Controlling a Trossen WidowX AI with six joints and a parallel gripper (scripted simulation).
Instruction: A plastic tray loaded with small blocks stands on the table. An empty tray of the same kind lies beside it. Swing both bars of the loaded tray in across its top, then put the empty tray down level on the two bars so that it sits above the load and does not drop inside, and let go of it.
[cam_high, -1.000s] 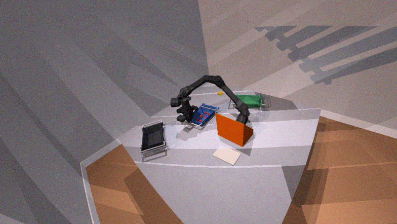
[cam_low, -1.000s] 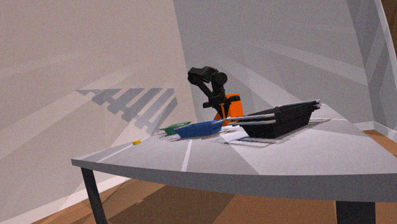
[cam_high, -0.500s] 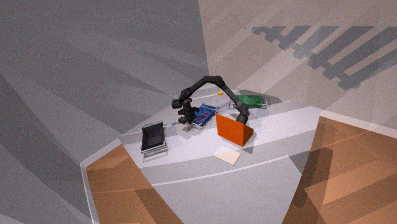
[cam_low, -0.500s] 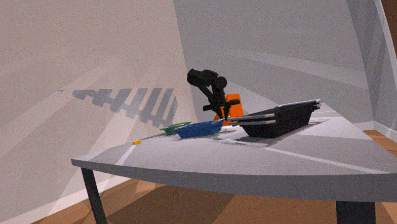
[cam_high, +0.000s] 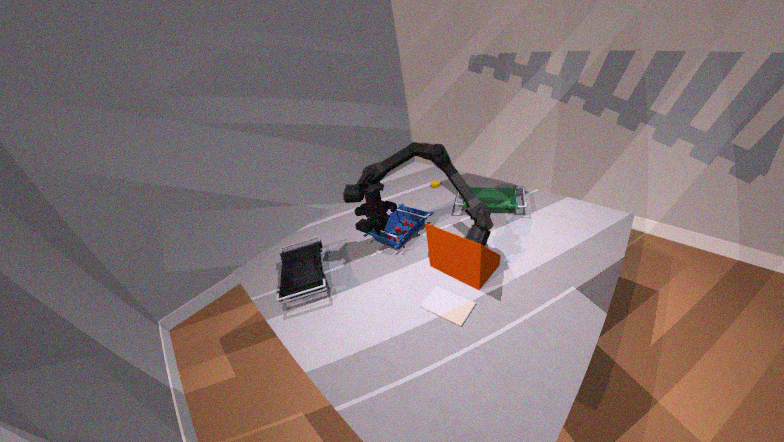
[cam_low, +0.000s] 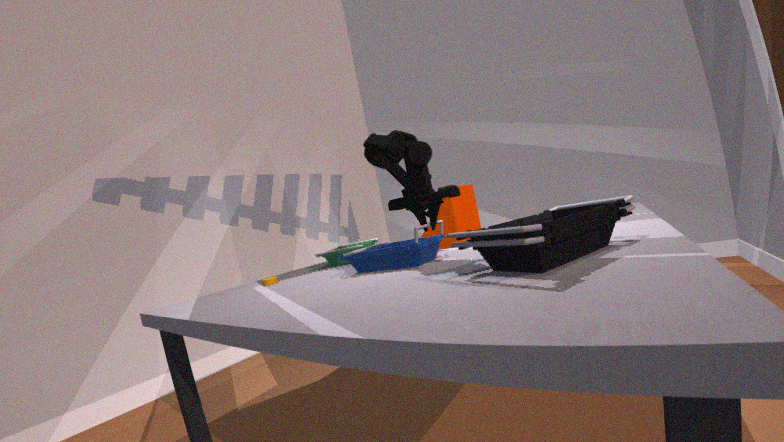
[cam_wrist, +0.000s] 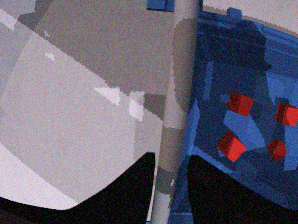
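Right now the green tray is 52 cm to the right of my gripper tip, 16 cm behind it and 4 cm below it. From my gripper tip the other things lie so: beige flat card (39 cm behind, 8 cm below, 4 cm to the left); yellow block (52 cm to the right, 21 cm ahead, 7 cm below).
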